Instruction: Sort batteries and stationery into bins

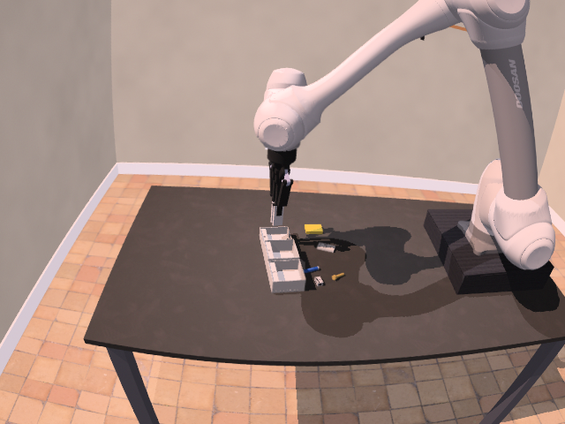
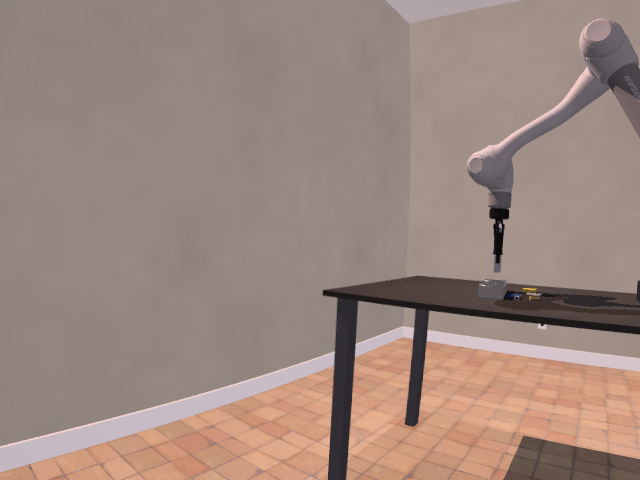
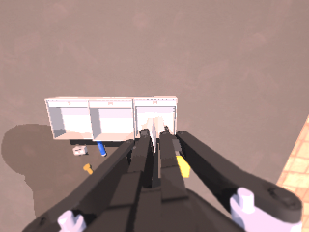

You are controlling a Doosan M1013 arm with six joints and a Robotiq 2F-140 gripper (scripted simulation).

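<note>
Now: hand 90 mm to the right of the three joined white bins, 80 mm above it and 10 mm past it. The rest, counted from my hand: small white block: 150 mm behind, 100 mm below, 10 mm to the left; small blue thing: 120 mm to the left, 100 mm below, 100 mm behind; yellow block: 120 mm behind, 100 mm below, 80 mm to the right.
</note>
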